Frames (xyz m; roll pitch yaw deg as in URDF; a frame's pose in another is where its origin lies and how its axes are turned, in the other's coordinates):
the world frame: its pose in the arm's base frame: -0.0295 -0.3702 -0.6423 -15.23 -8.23 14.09
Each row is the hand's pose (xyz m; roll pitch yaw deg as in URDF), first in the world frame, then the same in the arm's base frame.
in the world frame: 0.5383 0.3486 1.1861 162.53 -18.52 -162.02
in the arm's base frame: 0.1833 0.3513 0.4768 -179.95 -14.50 -154.05
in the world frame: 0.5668 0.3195 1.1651 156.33 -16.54 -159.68
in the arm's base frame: 0.2206 0.3260 0.4684 173.88 -13.28 -151.24
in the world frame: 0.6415 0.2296 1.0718 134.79 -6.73 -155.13
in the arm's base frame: 0.3286 0.2384 0.4133 152.09 -5.25 -143.96
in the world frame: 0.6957 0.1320 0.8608 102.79 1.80 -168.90
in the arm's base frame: 0.4418 0.1125 0.2450 119.33 6.91 -154.65
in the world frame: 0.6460 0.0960 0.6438 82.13 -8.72 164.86
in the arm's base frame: 0.4441 0.0186 0.0400 94.48 3.38 177.27
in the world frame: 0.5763 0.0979 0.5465 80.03 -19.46 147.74
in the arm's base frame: 0.3961 -0.0180 -0.0634 88.30 -4.20 159.01
